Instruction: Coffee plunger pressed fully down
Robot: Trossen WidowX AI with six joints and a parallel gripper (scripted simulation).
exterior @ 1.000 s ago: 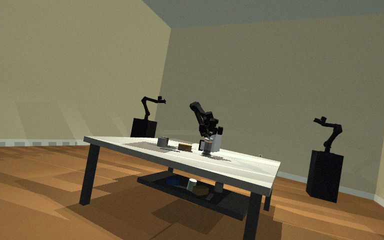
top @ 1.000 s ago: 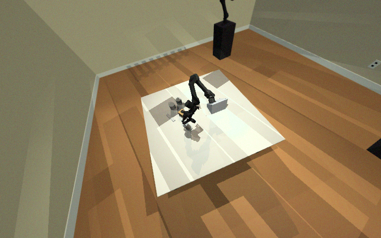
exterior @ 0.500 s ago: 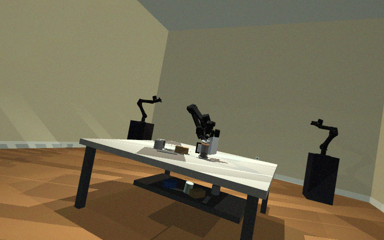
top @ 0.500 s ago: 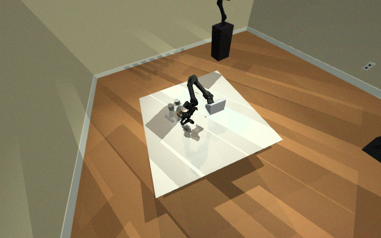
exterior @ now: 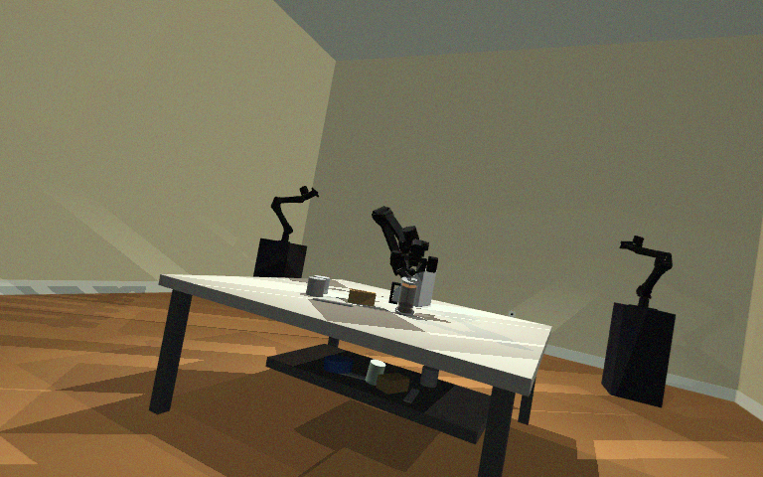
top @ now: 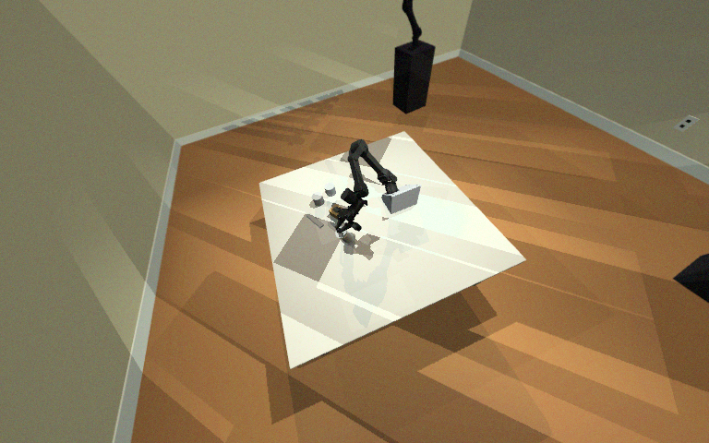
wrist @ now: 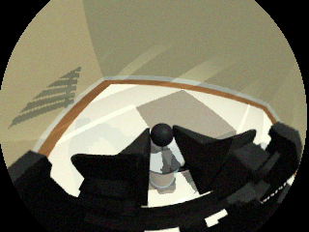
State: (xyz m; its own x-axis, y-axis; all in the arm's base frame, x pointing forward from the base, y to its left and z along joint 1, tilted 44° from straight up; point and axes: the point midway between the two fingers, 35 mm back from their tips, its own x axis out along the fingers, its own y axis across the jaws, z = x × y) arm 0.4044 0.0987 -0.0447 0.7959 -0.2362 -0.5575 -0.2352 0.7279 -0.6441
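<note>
The coffee press is 8 cm below my gripper tip, 2 cm to the right of it and 2 cm behind it.
</note>
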